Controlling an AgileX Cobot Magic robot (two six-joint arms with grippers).
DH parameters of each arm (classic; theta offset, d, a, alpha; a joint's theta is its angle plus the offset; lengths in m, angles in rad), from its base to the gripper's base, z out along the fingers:
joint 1: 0 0.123 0 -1.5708
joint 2: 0.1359 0 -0.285 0
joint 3: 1.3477 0 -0.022 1.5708
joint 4: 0 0.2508 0 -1.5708
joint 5: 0 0 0.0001 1.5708
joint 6: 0 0.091 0 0
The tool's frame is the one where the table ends.
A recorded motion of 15 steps. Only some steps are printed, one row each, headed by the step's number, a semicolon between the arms.
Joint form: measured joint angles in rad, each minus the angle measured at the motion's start. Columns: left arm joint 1, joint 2, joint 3, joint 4, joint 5, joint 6; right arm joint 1, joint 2, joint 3, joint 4, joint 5, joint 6.
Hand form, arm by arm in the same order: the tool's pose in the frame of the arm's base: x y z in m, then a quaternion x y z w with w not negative. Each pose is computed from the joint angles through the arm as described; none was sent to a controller.
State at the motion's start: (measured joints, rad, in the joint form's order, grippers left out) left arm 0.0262 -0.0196 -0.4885 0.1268 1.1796 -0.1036; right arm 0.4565 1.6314 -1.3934 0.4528 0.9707 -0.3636
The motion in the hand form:
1: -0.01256 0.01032 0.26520 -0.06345 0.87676 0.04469 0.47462; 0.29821 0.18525 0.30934 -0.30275 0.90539 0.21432 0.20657
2: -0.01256 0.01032 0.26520 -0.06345 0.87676 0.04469 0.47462; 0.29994 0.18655 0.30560 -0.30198 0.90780 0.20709 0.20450
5: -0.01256 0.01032 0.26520 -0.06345 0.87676 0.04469 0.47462; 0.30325 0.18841 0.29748 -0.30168 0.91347 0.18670 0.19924
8: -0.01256 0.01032 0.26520 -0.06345 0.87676 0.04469 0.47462; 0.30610 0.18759 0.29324 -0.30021 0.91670 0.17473 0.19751
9: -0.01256 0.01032 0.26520 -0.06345 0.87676 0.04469 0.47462; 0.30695 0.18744 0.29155 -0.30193 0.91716 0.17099 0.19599
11: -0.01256 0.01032 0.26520 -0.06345 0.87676 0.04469 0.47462; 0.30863 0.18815 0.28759 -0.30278 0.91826 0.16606 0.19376
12: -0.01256 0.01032 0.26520 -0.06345 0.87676 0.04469 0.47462; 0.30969 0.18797 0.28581 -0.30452 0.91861 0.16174 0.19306
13: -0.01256 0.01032 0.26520 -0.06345 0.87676 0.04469 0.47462; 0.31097 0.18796 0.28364 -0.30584 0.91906 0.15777 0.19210
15: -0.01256 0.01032 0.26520 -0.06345 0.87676 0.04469 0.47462; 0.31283 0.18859 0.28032 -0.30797 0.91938 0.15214 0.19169
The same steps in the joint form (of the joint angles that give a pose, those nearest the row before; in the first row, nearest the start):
1: 0.0000 0.0000 0.0000 0.0000 0.0000 0.0000; 0.0087 0.0076 0.0000 -0.0130 -0.0097 0.0119
2: 0.0000 0.0000 0.0000 0.0000 0.0000 0.0000; 0.0138 0.0174 0.0000 -0.0313 -0.0168 0.0241
5: 0.0000 0.0000 0.0000 0.0000 0.0000 0.0000; 0.0247 0.0369 0.0006 -0.0827 -0.0283 0.0549
8: 0.0000 0.0000 0.0000 0.0000 0.0000 0.0000; 0.0248 0.0474 0.0006 -0.1109 -0.0342 0.0691
9: 0.0000 0.0000 0.0000 0.0000 0.0000 0.0000; 0.0247 0.0516 0.0005 -0.1184 -0.0342 0.0686
11: 0.0000 0.0000 0.0000 0.0000 0.0000 0.0000; 0.0266 0.0612 0.0022 -0.1286 -0.0402 0.0712
12: 0.0000 0.0000 0.0000 0.0000 0.0000 0.0000; 0.0266 0.0657 0.0022 -0.1375 -0.0422 0.0710
13: 0.0000 0.0000 0.0000 0.0000 0.0000 0.0000; 0.0266 0.0715 0.0022 -0.1455 -0.0449 0.0710
15: 0.0000 0.0000 0.0000 0.0000 0.0000 0.0000; 0.0283 0.0806 0.0022 -0.1574 -0.0520 0.0717

